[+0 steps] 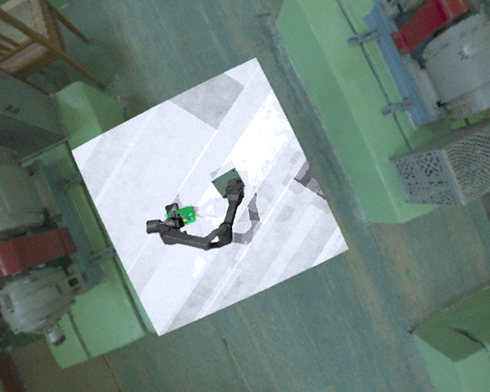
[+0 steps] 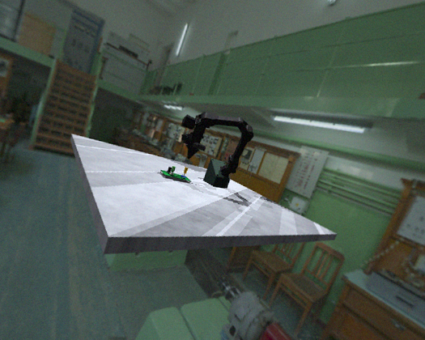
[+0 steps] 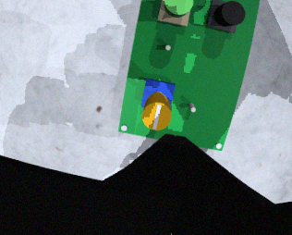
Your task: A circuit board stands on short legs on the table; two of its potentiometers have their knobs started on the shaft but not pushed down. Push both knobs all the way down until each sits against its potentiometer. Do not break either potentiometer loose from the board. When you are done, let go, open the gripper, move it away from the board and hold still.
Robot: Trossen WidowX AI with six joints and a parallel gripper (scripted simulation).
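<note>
The green knob lies 7 cm ahead of my gripper tip and 8 cm below it.
</note>
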